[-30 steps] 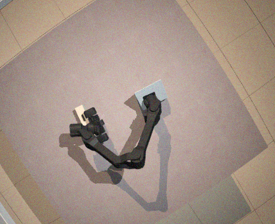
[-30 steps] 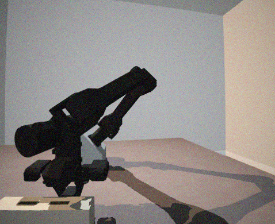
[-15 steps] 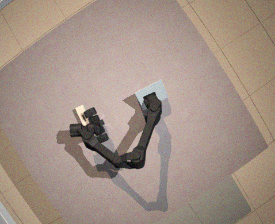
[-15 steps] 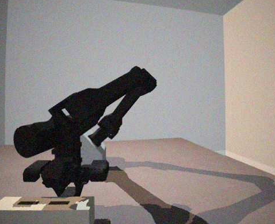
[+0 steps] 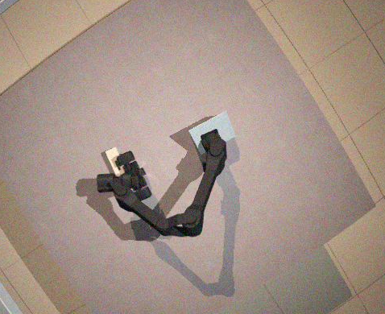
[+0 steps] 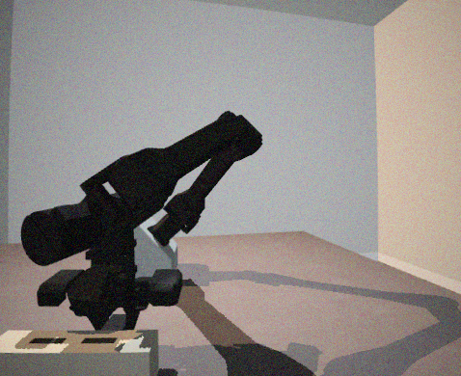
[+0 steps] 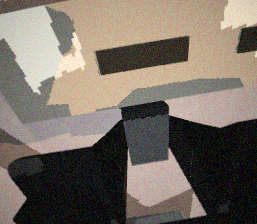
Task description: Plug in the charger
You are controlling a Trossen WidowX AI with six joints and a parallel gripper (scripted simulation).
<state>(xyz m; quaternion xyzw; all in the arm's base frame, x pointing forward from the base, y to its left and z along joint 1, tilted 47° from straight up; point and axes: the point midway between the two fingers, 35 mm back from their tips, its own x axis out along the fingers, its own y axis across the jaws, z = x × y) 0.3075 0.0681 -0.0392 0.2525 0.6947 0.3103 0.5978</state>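
Right now the two-prong charger is 20 mm ahead of my gripper tip and 10 mm above it.
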